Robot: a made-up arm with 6 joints.
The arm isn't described. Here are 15 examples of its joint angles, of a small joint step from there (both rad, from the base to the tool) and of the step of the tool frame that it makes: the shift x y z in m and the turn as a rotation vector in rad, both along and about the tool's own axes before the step.
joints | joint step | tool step
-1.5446 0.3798 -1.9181 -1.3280 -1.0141 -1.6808 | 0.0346 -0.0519 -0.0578 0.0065 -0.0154 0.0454 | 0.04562 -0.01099 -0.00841 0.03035 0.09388 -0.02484
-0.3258 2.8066 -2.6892 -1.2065 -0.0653 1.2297 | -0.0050 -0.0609 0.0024 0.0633 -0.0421 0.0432 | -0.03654 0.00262 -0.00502 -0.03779 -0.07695 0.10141
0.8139 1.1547 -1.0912 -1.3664 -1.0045 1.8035 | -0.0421 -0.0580 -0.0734 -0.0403 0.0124 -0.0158 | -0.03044 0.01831 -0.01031 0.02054 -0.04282 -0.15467
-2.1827 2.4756 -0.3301 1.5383 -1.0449 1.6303 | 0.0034 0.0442 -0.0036 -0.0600 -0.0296 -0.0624 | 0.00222 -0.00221 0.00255 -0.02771 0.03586 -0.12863
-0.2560 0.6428 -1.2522 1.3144 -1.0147 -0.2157 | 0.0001 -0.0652 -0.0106 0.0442 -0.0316 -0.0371 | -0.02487 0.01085 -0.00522 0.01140 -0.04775 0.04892
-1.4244 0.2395 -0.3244 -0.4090 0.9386 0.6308 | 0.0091 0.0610 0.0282 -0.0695 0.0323 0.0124 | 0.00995 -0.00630 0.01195 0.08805 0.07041 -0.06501
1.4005 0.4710 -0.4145 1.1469 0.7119 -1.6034 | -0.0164 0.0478 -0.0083 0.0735 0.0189 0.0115 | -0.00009 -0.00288 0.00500 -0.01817 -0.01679 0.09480
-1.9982 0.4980 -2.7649 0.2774 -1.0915 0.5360 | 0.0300 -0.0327 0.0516 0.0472 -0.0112 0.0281 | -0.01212 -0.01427 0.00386 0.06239 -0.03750 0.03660
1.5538 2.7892 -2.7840 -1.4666 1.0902 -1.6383 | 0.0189 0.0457 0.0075 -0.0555 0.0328 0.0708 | -0.02062 -0.00390 -0.00476 -0.01879 0.02369 -0.00230
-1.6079 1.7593 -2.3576 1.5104 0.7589 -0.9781 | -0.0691 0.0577 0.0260 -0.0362 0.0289 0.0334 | 0.02730 -0.04152 -0.00746 0.08314 0.08469 0.03910
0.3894 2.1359 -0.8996 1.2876 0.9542 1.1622 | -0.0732 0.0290 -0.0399 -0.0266 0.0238 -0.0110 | -0.00399 0.01671 -0.01348 -0.02128 0.02758 0.01047
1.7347 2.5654 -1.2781 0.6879 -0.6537 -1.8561 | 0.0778 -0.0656 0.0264 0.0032 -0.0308 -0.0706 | -0.02939 -0.01560 -0.01872 0.06530 -0.06276 -0.09486
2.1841 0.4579 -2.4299 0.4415 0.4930 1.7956 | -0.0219 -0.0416 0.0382 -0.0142 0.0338 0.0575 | 0.00851 -0.00396 -0.00638 0.03219 -0.01552 0.02297
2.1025 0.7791 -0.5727 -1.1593 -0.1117 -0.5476 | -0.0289 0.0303 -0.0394 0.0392 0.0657 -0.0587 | 0.01492 -0.00277 0.00397 -0.02824 0.08658 -0.01787
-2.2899 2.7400 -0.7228 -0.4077 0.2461 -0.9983 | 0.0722 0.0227 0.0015 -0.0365 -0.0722 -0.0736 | -0.00932 -0.00204 0.00412 0.05178 0.01023 -0.17219
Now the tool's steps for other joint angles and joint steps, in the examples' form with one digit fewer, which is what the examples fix.
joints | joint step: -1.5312 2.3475 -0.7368 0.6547 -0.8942 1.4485 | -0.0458 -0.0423 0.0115 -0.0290 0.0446 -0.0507
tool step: -0.0077 0.0080 0.0005 0.0184 0.0003 -0.0276
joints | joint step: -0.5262 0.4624 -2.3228 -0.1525 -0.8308 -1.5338 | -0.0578 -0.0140 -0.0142 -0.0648 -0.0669 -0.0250
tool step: -0.0286 -0.0198 0.0056 0.0961 -0.1031 -0.0892
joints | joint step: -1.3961 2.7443 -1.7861 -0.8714 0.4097 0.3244 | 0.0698 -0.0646 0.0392 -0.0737 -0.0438 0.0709
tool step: -0.0281 0.0145 -0.0247 0.0042 -0.1034 -0.0494
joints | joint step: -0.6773 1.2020 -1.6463 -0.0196 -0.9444 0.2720 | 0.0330 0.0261 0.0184 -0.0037 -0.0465 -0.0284
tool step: 0.0132 0.0029 -0.0066 -0.0071 -0.0008 0.0031
